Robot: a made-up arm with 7 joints. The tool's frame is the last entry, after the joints. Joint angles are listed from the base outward. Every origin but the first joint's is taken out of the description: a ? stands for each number. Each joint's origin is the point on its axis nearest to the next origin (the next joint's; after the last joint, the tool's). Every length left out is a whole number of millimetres.
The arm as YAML. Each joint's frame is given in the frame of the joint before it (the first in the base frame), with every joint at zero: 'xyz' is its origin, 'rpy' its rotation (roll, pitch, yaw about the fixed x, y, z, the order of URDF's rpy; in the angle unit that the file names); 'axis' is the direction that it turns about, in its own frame. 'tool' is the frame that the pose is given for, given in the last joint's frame.
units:
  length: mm
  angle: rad
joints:
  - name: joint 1
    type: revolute
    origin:
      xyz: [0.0, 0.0, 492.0]
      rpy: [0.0, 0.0, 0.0]
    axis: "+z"
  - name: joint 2
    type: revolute
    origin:
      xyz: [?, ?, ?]
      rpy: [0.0, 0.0, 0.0]
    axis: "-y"
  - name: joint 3
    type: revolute
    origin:
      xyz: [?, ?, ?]
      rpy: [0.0, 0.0, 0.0]
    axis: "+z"
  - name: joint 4
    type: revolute
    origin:
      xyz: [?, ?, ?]
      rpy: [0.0, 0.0, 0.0]
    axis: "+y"
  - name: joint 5
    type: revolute
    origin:
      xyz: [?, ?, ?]
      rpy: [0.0, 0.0, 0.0]
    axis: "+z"
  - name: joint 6
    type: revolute
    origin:
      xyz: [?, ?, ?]
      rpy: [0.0, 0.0, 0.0]
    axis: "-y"
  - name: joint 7
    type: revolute
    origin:
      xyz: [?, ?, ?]
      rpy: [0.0, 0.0, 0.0]
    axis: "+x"
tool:
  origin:
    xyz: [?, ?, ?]
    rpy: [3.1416, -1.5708, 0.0]
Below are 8 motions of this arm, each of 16 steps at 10 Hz.
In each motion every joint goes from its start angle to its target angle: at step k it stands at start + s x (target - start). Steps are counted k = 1, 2, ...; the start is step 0. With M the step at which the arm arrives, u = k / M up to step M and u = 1 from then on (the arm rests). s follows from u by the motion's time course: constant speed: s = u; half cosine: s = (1 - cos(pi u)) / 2; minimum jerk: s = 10 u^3 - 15 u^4 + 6 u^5.
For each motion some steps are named. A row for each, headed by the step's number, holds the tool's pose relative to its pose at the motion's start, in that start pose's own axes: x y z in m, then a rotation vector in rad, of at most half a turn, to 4 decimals.
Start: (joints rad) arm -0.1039 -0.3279 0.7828 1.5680 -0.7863 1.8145 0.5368
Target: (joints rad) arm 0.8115 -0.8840 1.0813 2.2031 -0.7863 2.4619 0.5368
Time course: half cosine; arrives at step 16
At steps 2, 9, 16:
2: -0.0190 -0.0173 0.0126 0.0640 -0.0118 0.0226
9: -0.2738 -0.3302 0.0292 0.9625 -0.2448 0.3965
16: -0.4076 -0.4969 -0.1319 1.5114 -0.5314 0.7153

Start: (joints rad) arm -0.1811 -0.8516 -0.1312 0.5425 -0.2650 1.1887 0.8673
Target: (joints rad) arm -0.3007 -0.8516 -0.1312 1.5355 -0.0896 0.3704 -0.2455
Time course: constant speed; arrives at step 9
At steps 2, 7, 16:
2: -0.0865 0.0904 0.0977 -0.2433 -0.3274 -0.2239
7: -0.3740 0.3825 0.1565 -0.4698 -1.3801 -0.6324
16: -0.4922 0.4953 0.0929 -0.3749 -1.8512 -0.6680

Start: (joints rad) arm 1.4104 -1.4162 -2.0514 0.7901 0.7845 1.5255 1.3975
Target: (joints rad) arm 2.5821 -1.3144 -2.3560 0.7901 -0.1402 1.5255 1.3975
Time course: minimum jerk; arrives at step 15
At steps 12, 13, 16:
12: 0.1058 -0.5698 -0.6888 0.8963 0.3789 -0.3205
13: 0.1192 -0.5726 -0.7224 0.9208 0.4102 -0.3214
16: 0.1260 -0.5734 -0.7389 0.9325 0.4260 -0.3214

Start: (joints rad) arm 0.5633 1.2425 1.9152 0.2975 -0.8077 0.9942 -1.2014
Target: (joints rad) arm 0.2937 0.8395 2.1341 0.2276 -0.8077 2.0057 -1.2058
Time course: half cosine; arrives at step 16
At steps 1, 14, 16:
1: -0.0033 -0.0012 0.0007 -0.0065 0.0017 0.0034
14: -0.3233 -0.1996 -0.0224 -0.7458 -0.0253 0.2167
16: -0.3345 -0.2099 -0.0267 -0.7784 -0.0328 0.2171

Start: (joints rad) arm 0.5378 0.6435 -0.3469 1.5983 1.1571 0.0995 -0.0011
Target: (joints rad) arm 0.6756 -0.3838 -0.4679 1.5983 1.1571 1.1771 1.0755
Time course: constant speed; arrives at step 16
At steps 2, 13, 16:
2: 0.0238 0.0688 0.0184 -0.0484 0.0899 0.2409
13: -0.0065 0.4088 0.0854 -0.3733 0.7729 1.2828
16: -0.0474 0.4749 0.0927 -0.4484 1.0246 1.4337

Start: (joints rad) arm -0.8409 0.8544 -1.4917 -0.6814 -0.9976 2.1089 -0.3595
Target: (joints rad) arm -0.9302 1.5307 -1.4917 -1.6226 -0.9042 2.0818 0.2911
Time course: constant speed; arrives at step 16
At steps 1, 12, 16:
1: -0.0088 0.0317 -0.0112 -0.0497 -0.0071 -0.0168
12: 0.0656 0.2953 -0.1880 -0.4924 0.1783 -0.2556
16: 0.1420 0.3244 -0.2618 -0.5625 0.3415 -0.3613

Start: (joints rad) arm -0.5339 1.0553 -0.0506 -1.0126 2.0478 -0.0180 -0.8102
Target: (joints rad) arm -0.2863 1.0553 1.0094 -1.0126 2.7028 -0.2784 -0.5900
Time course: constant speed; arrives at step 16
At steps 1, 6, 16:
1: 0.0222 -0.0127 -0.0294 0.0145 0.0801 -0.0211
6: 0.1179 -0.1053 -0.1887 0.1098 0.4464 -0.1926
16: 0.1564 -0.4326 -0.5212 0.3410 0.9329 -0.8347

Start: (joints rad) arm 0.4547 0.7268 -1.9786 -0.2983 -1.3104 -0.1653 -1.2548
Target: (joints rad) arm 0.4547 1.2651 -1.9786 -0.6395 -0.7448 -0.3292 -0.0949
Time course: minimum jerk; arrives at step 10
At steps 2, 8, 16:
2: -0.0053 0.0022 0.0308 0.0406 0.0131 0.0775
8: -0.1221 -0.0730 0.4464 0.6317 -0.1020 1.2828
16: -0.1316 -0.0835 0.4686 0.6652 -0.1278 1.3604

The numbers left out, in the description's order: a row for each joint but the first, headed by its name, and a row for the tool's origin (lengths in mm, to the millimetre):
joint 2: 0.0 -75.0 0.0
joint 3: 0.0 0.0 351.0
joint 4: 12.0 43.0 0.0
joint 5: -20.0 0.0 458.0
joint 6: 0.0 -147.0 0.0
joint 7: 22.0 0.0 158.0
tool: 0.0 0.0 0.0

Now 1 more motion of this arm.
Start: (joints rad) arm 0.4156 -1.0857 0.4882 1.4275 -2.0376 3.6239 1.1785
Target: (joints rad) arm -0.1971 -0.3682 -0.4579 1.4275 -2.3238 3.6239 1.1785
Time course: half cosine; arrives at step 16
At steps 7, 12, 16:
7: 0.1021 -0.2392 -0.0474 -0.5508 -0.3162 0.0145
12: 0.1566 -0.5416 0.0392 -1.2568 -0.4984 0.1123
16: 0.1572 -0.6302 0.1033 -1.4975 -0.5117 0.1576

